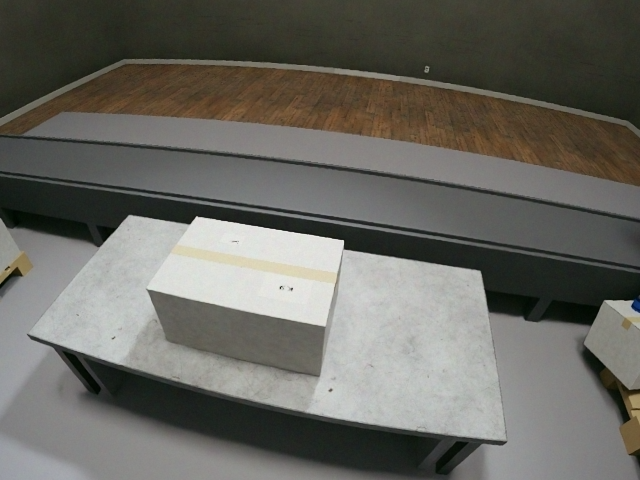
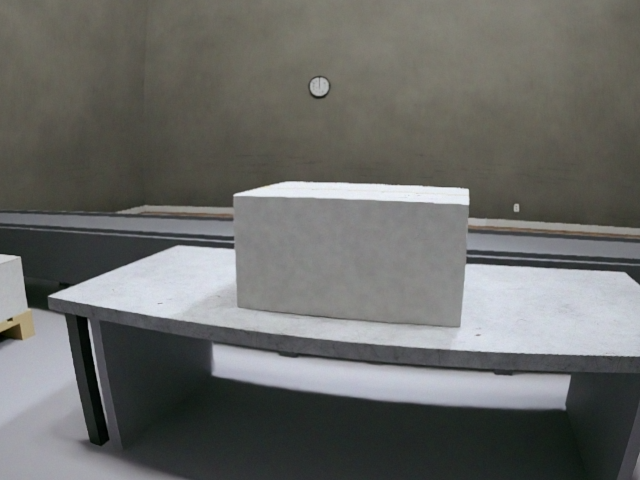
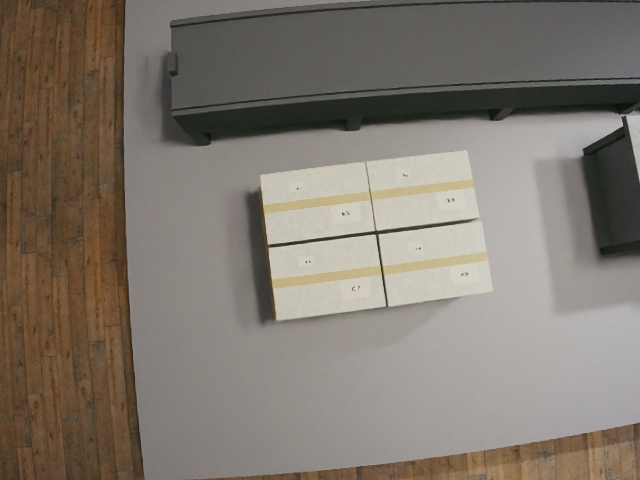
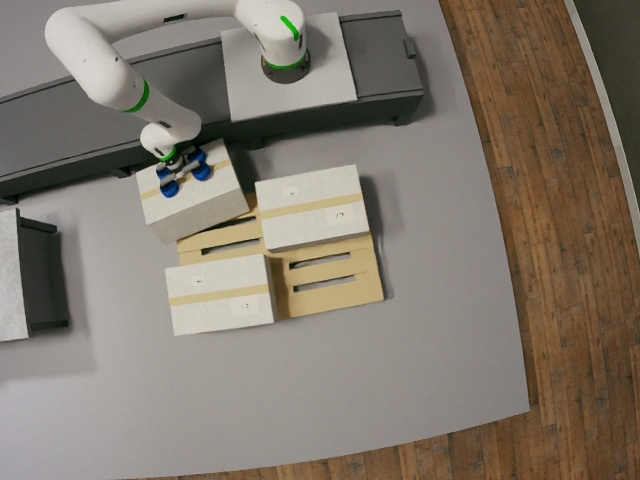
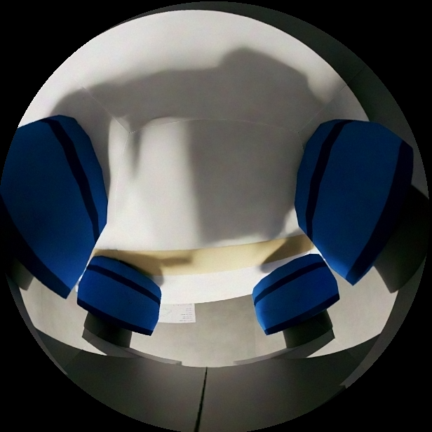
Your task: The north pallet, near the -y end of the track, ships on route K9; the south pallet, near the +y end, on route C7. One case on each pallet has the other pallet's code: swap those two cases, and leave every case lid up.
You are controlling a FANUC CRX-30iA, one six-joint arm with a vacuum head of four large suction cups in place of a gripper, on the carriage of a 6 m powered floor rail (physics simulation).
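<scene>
My gripper (image 4: 181,173) has its four blue cups against the labelless top face of a white case (image 4: 193,206) (image 5: 240,190) (image 1: 610,343), with no gap visible. This case is turned and tilted toward the track, over the track-side north corner of the south pallet (image 4: 361,297). Whether it touches the pallet is hidden. Two lid-up cases (image 4: 310,227) (image 4: 219,279) sit on that pallet, codes blurred. A case marked K9 (image 1: 242,304) (image 2: 351,258) sits lid up on the table (image 1: 413,330) (image 2: 542,304). The north pallet bears four lid-up cases, one reading C7 (image 3: 320,304).
The dark track (image 1: 310,180) (image 3: 361,56) (image 4: 217,90) runs behind the table and both pallets. The white arm (image 4: 93,62) stands on the carriage plate (image 4: 330,77) near the track's south end. The south pallet's outer south slot shows bare slats.
</scene>
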